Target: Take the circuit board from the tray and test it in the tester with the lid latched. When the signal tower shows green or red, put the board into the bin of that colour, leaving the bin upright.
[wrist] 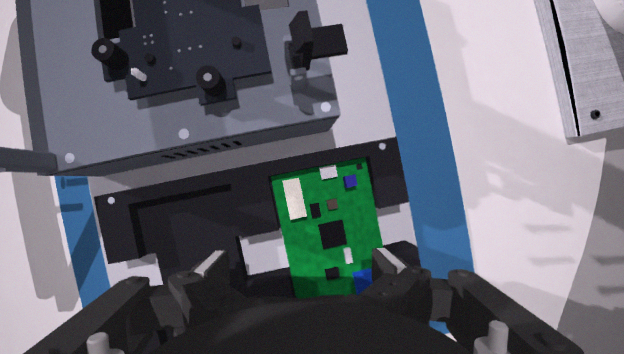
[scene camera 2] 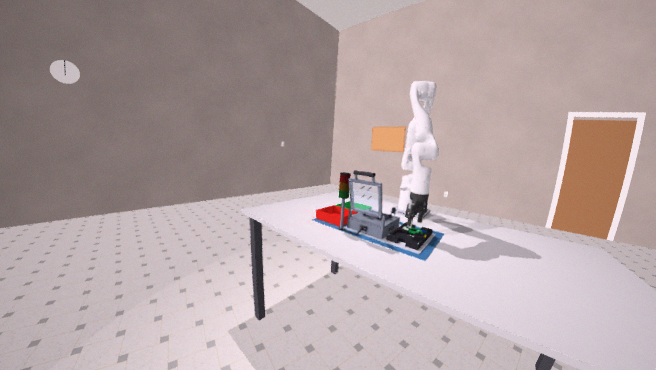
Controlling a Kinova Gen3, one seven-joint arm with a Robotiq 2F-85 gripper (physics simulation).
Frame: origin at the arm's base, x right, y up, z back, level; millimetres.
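Seen in the pictures: gripper, fingertip midpoint: (wrist: pixel 301 265) (scene camera 2: pixel 414 224); arm's base, origin of the base link: (scene camera 2: pixel 405 208).
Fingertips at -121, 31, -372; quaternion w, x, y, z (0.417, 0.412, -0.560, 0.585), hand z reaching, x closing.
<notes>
Pixels of each thing's middle, then the offset from my fingertips to it, as dx, dy, dz. "pt": a spot on its surface instead. Level surfaces: height alone.
- green circuit board, body centre: (wrist: pixel 334 240) (scene camera 2: pixel 414 230) -1, -34, +26
- grey tester, surface spot: (wrist: pixel 150 122) pt +108, +4, -56
- signal tower, surface spot: (scene camera 2: pixel 344 186) pt +280, +147, -154
- red bin, body centre: (scene camera 2: pixel 336 214) +379, -32, -33
- blue mat, its level: dy -54
- white table, its level: dy -56
- black latch part, surface spot: (wrist: pixel 327 41) pt +108, +35, +48
The green circuit board (scene camera 2: pixel 415 230) (wrist: pixel 357 215) lies in the right pocket of the black tray (scene camera 2: pixel 422 244) (wrist: pixel 250 176); the left pocket is empty. My gripper (scene camera 2: pixel 415 221) (wrist: pixel 301 265) is open and empty above the board's near part, which its body partly hides in the wrist view. The grey tester (scene camera 2: pixel 372 226) (wrist: pixel 150 122) stands beside the tray, its nest empty. Its clear lid (scene camera 2: pixel 366 197) stands upright, open. The signal tower (scene camera 2: pixel 344 186) shows dark red, amber and green segments, none plainly lit. The red bin (scene camera 2: pixel 330 215) and green bin (scene camera 2: pixel 360 206) stand upright beyond the tester.
A blue mat (scene camera 2: pixel 434 247) (wrist: pixel 442 170) lies under the tray and tester on the white table (scene camera 2: pixel 500 280). A black latch part (wrist: pixel 327 41) sticks out from the tester's right side. A brushed metal plate (wrist: pixel 595 75) is at the upper right of the wrist view.
</notes>
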